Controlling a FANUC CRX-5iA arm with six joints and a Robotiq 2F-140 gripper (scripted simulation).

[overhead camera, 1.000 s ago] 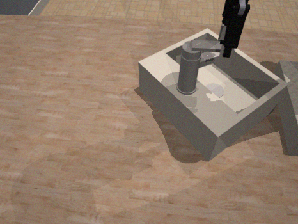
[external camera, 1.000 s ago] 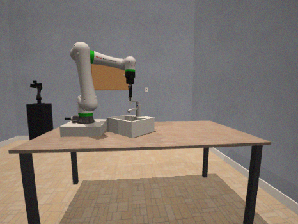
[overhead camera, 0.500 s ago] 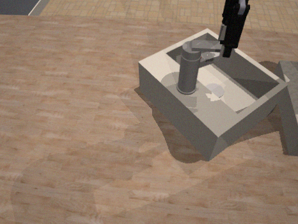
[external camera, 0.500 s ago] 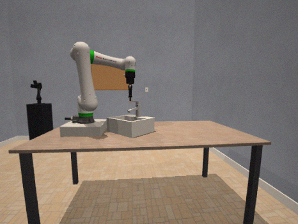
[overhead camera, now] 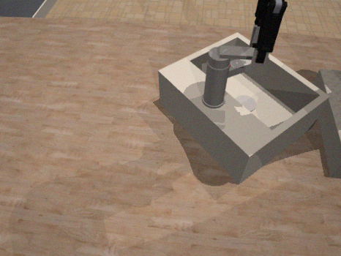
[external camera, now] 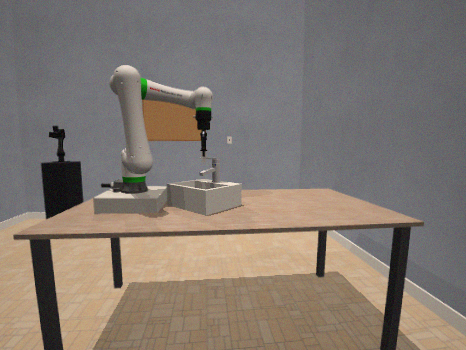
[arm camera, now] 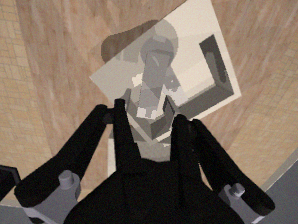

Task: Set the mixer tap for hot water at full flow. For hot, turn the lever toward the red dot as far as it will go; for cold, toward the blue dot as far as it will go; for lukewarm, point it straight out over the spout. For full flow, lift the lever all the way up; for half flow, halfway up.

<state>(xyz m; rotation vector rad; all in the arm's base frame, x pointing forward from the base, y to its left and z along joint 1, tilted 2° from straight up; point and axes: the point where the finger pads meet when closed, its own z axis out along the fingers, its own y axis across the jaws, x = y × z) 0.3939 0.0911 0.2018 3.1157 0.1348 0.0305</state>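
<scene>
Now: the flat lever 3 cm ahead of my hand and 1 cm below it. From my hand the other things lie so: sink basin 8 cm to the right, 24 cm below; grey mixer tap 5 cm ahead, 1 cm to the right, 5 cm below.
</scene>
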